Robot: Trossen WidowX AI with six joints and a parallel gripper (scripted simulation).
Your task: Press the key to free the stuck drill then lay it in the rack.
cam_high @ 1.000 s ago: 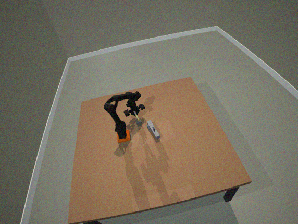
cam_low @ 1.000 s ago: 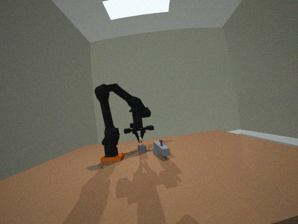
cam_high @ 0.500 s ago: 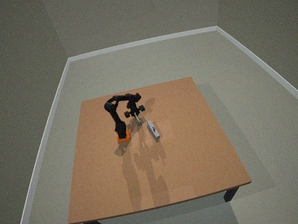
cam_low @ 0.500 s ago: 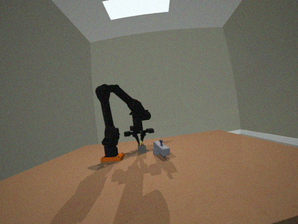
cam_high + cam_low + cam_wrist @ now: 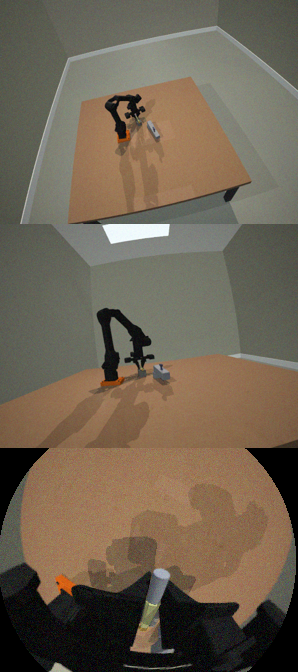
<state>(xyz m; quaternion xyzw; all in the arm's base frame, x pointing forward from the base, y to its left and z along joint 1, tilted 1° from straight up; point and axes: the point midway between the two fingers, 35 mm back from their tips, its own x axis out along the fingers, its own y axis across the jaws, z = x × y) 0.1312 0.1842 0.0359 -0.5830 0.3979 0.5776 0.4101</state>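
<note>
Right now my gripper tip is 40 mm to the left of the drill, 30 mm below it and 10 mm short of it. Round my gripper tip: blue key: 200 mm to the right, 150 mm ahead, 30 mm above; light grey-blue block: 180 mm to the right, 140 mm ahead, 20 mm above; rack: 50 mm to the right, 20 mm ahead.
</note>
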